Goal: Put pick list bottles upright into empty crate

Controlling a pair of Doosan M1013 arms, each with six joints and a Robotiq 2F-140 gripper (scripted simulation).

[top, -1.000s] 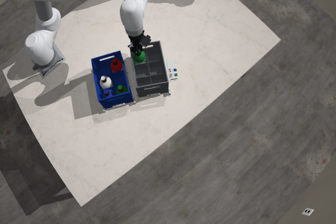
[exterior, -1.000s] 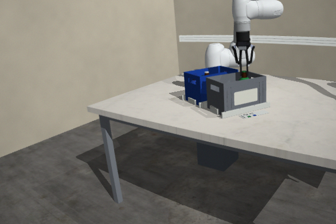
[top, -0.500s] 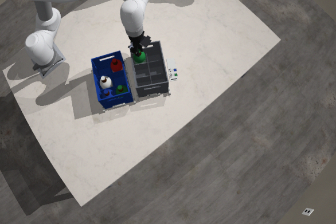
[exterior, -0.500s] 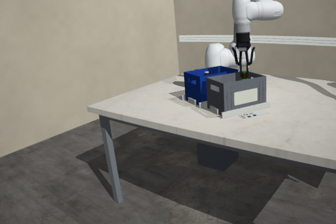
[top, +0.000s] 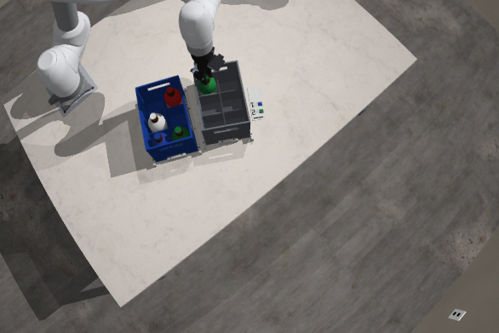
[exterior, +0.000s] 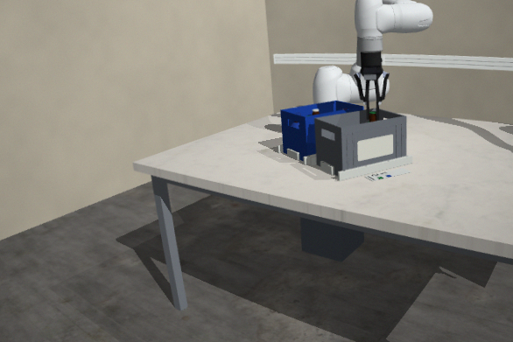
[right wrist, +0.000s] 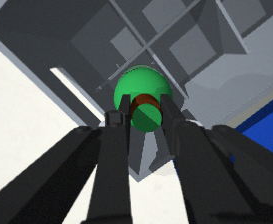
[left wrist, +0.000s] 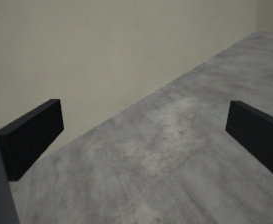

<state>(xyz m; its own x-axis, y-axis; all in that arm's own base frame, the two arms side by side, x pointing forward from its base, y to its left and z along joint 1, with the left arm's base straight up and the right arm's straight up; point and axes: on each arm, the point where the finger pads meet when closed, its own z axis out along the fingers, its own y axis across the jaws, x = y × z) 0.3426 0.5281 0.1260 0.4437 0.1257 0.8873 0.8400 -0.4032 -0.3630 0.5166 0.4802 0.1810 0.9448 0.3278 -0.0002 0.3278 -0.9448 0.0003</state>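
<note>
Right now the dark grey crate is 9 cm ahead of my right hand, 1 cm to the right of it and 10 cm below it. Also, from my right hand: blue crate 22 cm to the right, 10 cm below; then pick list 16 cm ahead, 12 cm to the left, 18 cm below; then red bottle 6 cm behind, 14 cm to the right, 9 cm below.
</note>
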